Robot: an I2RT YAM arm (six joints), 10 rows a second.
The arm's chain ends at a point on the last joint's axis. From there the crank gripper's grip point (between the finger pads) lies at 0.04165 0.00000 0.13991 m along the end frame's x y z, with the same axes.
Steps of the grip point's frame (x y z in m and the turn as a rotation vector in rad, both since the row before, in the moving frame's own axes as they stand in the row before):
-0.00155, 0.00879, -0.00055, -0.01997, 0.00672, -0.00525
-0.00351, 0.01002, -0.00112, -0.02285, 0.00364, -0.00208
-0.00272, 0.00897, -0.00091, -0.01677, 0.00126, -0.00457
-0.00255, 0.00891, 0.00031, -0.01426, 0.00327, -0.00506
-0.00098, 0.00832, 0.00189, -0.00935, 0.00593, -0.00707
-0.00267, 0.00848, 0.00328, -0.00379, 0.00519, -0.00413
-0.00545, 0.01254, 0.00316, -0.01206, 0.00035, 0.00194
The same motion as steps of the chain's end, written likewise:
-0.00250, 0.00622, -0.00024, -0.01997, 0.00672, -0.00525
-0.00402, 0.00691, -0.00093, -0.02285, 0.00364, -0.00208
-0.00290, 0.00682, -0.00084, -0.01677, 0.00126, -0.00457
-0.00301, 0.00713, 0.00046, -0.01426, 0.00327, -0.00506
-0.00181, 0.00731, 0.00214, -0.00935, 0.00593, -0.00707
-0.00340, 0.00812, 0.00350, -0.00379, 0.00519, -0.00413
-0.00550, 0.01077, 0.00319, -0.01206, 0.00035, 0.00194

